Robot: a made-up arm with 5 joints.
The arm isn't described. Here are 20 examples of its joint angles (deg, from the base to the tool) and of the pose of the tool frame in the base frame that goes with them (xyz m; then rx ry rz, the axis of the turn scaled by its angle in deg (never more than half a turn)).
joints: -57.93 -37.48 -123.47 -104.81 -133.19
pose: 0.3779 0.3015 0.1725 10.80 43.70 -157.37
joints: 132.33 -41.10 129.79 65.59 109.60
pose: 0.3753 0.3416 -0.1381 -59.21 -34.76 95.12
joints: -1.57 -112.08 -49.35 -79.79 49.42
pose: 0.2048 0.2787 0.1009 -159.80 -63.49 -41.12
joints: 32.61 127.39 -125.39 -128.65 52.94
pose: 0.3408 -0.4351 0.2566 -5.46 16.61 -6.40
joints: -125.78 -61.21 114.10 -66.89 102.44
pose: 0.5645 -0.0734 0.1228 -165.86 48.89 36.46
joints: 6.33 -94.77 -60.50 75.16 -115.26
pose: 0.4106 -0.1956 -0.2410 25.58 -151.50 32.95
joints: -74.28 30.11 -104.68 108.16 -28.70
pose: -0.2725 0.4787 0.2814 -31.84 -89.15 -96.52
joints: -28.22 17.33 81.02 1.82 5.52
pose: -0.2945 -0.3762 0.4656 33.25 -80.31 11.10
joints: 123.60 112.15 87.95 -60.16 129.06
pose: 0.2178 0.4039 0.0965 26.04 -30.95 53.30
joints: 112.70 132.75 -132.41 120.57 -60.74
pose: -0.3735 -0.1761 0.7420 -43.05 -55.85 121.27
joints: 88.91 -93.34 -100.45 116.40 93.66
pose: -0.2553 -0.4035 -0.3031 13.36 -23.13 -98.41
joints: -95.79 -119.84 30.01 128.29 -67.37
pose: 0.1354 -0.2940 -0.4402 131.42 18.25 23.61
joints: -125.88 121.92 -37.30 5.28 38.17
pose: 0.0097 0.5437 0.0997 69.71 123.96 66.47
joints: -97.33 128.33 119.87 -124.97 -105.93
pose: -0.1944 -0.2534 0.5284 -108.61 -50.91 48.07
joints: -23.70 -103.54 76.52 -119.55 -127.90
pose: -0.3181 -0.5218 0.1826 12.35 35.93 16.02
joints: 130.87 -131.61 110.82 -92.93 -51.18
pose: -0.0272 0.4999 0.4741 -43.08 16.83 -93.22
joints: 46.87 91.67 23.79 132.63 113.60
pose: -0.5468 -0.1502 0.6394 -34.25 137.70 -48.49
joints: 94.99 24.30 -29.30 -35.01 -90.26
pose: -0.3778 -0.2323 0.4040 126.18 62.33 -59.12
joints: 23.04 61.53 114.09 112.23 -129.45
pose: -0.2853 0.3878 0.5392 -32.52 43.36 -62.27
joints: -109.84 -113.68 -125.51 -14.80 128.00
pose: 0.3640 0.3709 0.3568 -87.90 -110.57 64.85
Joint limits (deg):
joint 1: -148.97..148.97
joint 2: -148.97..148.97
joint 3: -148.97..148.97
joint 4: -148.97..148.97
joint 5: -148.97..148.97
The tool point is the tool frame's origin. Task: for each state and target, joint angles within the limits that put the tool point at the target. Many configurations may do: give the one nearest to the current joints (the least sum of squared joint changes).
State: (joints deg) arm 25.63 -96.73 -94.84 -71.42 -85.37
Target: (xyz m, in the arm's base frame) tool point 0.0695 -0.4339 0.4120
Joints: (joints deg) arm 33.28 -115.34 -127.47 -50.89 -82.20
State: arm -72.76 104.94 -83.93 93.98 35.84
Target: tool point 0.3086 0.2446 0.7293
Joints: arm -70.99 129.15 -119.38 105.17 26.21
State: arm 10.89 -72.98 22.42 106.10 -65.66
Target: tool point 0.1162 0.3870 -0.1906
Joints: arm 15.69 -76.97 13.49 89.80 -68.80
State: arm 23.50 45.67 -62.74 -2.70 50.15
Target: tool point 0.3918 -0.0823 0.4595
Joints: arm -3.30 6.39 -26.50 8.21 54.87
